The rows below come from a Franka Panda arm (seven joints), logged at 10 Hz.
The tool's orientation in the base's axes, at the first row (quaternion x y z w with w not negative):
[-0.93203 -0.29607 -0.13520 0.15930]
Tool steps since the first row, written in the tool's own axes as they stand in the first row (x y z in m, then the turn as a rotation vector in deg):
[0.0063 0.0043 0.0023 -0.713 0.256 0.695]
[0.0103 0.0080 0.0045 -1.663 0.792 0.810]
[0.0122 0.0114 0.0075 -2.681 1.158 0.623]
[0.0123 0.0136 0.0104 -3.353 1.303 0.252]
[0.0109 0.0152 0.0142 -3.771 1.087 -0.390]
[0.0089 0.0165 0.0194 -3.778 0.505 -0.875]
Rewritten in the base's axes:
[0.0079 0.0007 -0.0008 -0.300 -0.299 -0.937]
[0.0136 0.0007 -0.0023 -0.712 -1.154 -1.487]
[0.0176 0.0002 -0.0051 -1.326 -2.025 -1.748]
[0.0194 -0.0003 -0.0082 -1.828 -2.620 -1.674]
[0.0199 -0.0009 -0.0125 -2.387 -2.907 -1.186]
[0.0199 -0.0009 -0.0182 -2.815 -2.643 -0.619]

